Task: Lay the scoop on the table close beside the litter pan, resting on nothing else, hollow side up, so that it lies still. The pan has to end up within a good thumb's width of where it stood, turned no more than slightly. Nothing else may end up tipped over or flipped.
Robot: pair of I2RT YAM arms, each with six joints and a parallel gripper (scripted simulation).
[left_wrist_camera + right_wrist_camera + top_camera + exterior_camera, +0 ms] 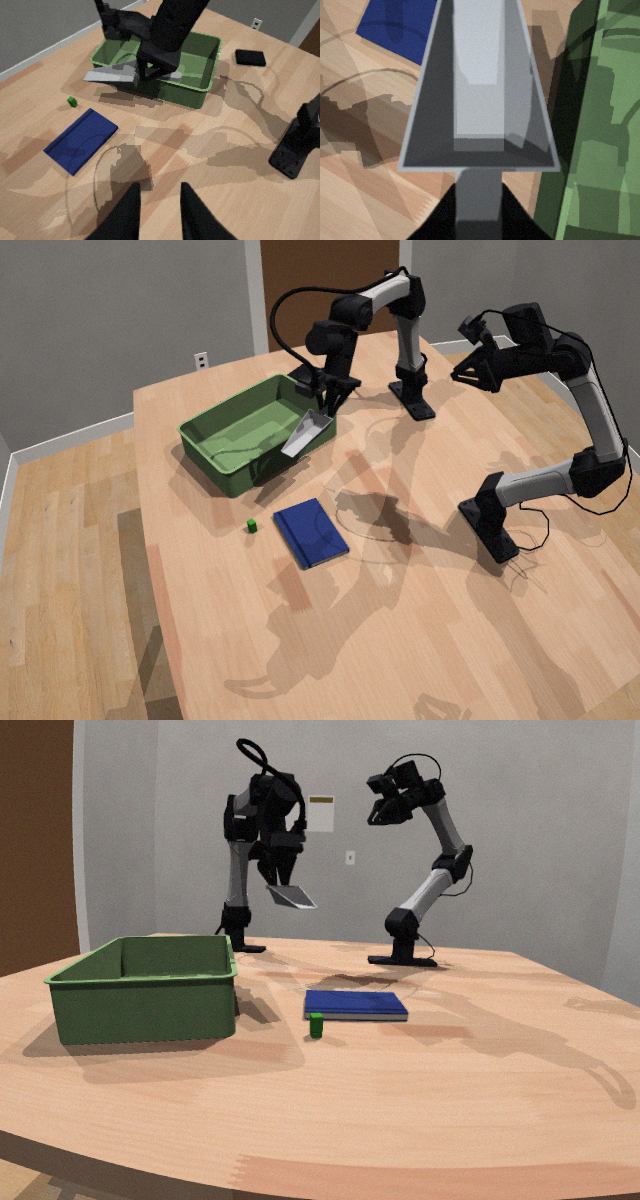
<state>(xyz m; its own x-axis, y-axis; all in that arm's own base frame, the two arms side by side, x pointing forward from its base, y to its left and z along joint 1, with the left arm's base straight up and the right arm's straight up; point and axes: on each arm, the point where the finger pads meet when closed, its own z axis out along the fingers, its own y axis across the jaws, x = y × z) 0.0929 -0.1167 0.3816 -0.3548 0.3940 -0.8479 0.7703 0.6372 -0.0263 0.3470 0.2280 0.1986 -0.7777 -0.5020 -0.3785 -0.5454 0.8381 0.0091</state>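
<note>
Now: right hand 30 mm short of the grey scoop, 20 mm to the right of it and 10 mm above it. The rest, counted from my right hand: small green block (200 mm ahead, 120 mm to the left, 190 mm below); blue notebook (80 mm ahead, 170 mm to the left, 190 mm below); green litter pan (150 mm ahead, 180 mm to the right, 160 mm below).
</note>
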